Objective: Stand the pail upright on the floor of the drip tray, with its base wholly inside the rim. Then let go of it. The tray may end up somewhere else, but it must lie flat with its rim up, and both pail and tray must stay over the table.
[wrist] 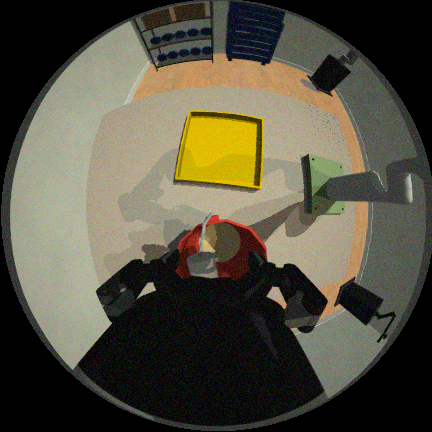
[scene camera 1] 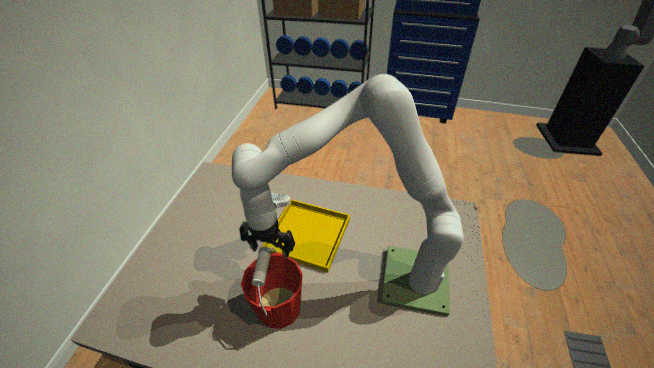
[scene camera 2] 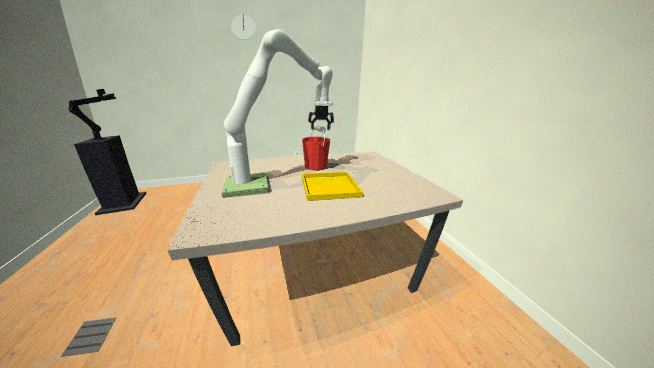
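Seen in the pictures: gripper, fingertip midpoint: (wrist: 213,257) (scene camera 1: 270,252) (scene camera 2: 320,130); arm's base, origin of the base link: (wrist: 332,188) (scene camera 1: 422,281) (scene camera 2: 242,180).
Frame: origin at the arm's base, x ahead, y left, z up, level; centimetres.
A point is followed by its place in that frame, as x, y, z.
The red pail (scene camera 1: 283,314) @[42.3, 19.8, 8.2] (scene camera 2: 316,154) @[43.5, 5.7, 8.0] (wrist: 251,250) stands upright on the table, beside the tray and outside its rim. Its wire handle is raised, with a pale cylindrical grip (scene camera 1: 262,269) @[47.3, 15.0, 23.5] (scene camera 2: 318,128) @[46.7, 11.2, 22.3] (wrist: 202,265) @[48.1, 8.4, 23.7] at the top. The yellow drip tray (scene camera 1: 315,230) @[39.0, -19.6, -2.2] (scene camera 2: 332,185) @[43.3, -17.1, -2.1] (wrist: 220,145) @[42.1, -17.7, -2.2] lies flat with its rim up and is empty. My gripper (scene camera 1: 268,248) @[46.9, 8.3, 21.8] (scene camera 2: 321,128) @[46.9, 8.3, 21.8] (wrist: 213,257) @[46.9, 8.3, 21.8] is open above the pail, pointing down. Its fingertips stand wide apart on either side of the handle grip, at about its height. The gripper's body hides part of the pail in the wrist view.
The green base plate (scene camera 1: 398,260) @[7.8, -7.3, 0.4] (scene camera 2: 246,188) @[1.4, -10.6, 0.2] (wrist: 317,172) @[8.3, -6.3, 0.3] carries the arm at one side of the table (scene camera 1: 175,210) @[99.5, -23.7, -2.6] (scene camera 2: 250,220) @[0.7, -33.7, -2.5] (wrist: 135,130) @[73.9, -32.7, -2.6]. A wall rises close beside the table. A shelf rack, a blue drawer cabinet and a black pedestal stand on the floor beyond.
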